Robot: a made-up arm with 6 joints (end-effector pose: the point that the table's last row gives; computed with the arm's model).
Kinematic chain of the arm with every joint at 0, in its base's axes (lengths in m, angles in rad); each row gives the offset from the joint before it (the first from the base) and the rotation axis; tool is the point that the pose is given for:
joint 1: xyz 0 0 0.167 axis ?
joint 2: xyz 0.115 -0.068 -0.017 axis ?
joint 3: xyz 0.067 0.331 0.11 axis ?
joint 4: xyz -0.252 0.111 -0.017 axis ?
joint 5: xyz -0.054 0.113 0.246 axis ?
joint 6: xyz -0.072 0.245 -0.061 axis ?
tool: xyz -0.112 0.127 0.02
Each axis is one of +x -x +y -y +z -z.
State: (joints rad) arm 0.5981 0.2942 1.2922 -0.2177 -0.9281 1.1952
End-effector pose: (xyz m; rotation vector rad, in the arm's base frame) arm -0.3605 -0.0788 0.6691 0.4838 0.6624 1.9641
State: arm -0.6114 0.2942 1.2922 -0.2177 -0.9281 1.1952
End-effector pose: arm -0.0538 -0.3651 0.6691 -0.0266 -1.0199 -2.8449
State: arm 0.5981 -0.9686 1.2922 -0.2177 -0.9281 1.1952
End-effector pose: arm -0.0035 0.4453 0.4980 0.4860 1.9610 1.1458
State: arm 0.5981 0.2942 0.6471 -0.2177 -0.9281 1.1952
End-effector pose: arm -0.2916 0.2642 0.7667 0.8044 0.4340 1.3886
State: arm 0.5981 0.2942 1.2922 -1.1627 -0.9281 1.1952
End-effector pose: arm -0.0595 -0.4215 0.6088 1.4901 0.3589 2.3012
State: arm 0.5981 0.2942 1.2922 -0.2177 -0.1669 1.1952
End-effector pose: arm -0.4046 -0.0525 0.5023 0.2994 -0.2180 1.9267
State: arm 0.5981 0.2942 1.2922 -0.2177 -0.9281 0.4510
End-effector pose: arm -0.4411 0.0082 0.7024 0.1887 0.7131 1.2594
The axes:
joint 1: -z
joint 2: +x
joint 3: +z
joint 4: -x
joint 5: -y
joint 6: +z

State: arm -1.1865 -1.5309 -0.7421 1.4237 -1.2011 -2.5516
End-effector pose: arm 0.2759 0.0570 -0.6205 -0.3285 1.3467 1.7044
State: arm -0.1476 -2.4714 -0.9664 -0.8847 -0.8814 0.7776
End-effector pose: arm -0.0317 -0.2703 -0.8162 -1.3191 0.0824 0.2983
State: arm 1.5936 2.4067 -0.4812 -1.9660 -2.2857 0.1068
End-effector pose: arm -0.3233 0.2226 -0.1089 -0.0288 -2.0186 1.7998
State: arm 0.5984 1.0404 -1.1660 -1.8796 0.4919 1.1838
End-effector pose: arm -0.0617 0.0545 0.9761 0.6655 -1.8727 -1.7867
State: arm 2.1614 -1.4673 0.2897 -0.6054 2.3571 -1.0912
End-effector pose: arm 0.6011 -0.1797 -0.4053 -1.2155 -1.6003 -1.2247
